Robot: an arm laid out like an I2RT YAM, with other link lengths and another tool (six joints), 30 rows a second.
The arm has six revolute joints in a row. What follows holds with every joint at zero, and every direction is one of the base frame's. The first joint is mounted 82.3 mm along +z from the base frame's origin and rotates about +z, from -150 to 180 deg. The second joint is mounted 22.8 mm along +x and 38.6 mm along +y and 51.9 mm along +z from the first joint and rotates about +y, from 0 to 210 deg. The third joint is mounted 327.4 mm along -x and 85.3 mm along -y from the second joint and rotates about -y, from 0 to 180 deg. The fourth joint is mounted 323.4 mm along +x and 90.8 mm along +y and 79.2 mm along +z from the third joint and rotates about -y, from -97 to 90 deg. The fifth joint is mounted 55.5 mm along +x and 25.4 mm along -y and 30.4 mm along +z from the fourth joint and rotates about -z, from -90 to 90 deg. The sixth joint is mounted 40.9 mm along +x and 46.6 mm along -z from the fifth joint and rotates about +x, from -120 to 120 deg. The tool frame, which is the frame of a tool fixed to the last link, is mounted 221 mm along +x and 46 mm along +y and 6 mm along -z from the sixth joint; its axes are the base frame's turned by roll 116.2, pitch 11.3 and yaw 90 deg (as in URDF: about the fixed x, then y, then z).
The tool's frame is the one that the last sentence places.
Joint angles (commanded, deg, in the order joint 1, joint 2, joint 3, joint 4, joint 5, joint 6), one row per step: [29.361, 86.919, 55.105, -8.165, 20.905, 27.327]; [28.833, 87.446, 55.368, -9.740, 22.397, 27.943]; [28.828, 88.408, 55.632, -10.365, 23.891, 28.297]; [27.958, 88.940, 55.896, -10.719, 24.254, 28.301]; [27.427, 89.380, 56.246, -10.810, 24.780, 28.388]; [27.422, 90.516, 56.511, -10.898, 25.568, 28.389]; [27.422, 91.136, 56.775, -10.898, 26.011, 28.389]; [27.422, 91.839, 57.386, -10.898, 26.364, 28.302]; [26.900, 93.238, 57.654, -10.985, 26.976, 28.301]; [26.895, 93.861, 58.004, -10.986, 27.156, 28.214]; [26.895, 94.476, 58.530, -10.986, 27.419, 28.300]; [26.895, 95.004, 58.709, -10.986, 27.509, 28.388]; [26.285, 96.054, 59.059, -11.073, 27.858, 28.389]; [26.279, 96.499, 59.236, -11.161, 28.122, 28.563]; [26.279, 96.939, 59.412, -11.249, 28.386, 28.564]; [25.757, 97.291, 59.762, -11.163, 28.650, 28.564]
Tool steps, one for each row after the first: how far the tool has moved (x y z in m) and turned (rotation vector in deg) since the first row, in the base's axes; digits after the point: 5 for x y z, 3 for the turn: [0.00126, -0.01313, -0.00759, -1.259, 1.144, -2.031]; [0.00303, -0.01999, -0.01524, -2.502, 1.802, -3.362]; [0.00708, -0.02926, -0.01881, -3.009, 2.241, -4.497]; [0.01127, -0.03558, -0.01948, -3.329, 2.238, -5.469]; [0.01329, -0.03855, -0.02727, -4.277, 2.807, -6.039]; [0.01513, -0.03981, -0.03021, -4.720, 2.967, -6.356]; [0.01859, -0.03975, -0.03088, -5.045, 2.932, -6.558]; [0.02195, -0.04683, -0.04133, -6.020, 3.802, -7.491]; [0.02381, -0.04681, -0.04390, -6.336, 3.982, -7.563]; [0.02679, -0.04662, -0.04464, -6.473, 3.966, -7.805]; [0.02771, -0.04663, -0.04789, -6.639, 4.231, -7.913]; [0.03132, -0.05331, -0.05469, -7.231, 4.828, -8.746]; [0.03215, -0.05430, -0.05727, -7.440, 5.035, -9.039]; [0.03285, -0.05525, -0.05992, -7.783, 5.247, -9.214]; [0.03693, -0.06033, -0.05959, -7.880, 5.122, -9.926]
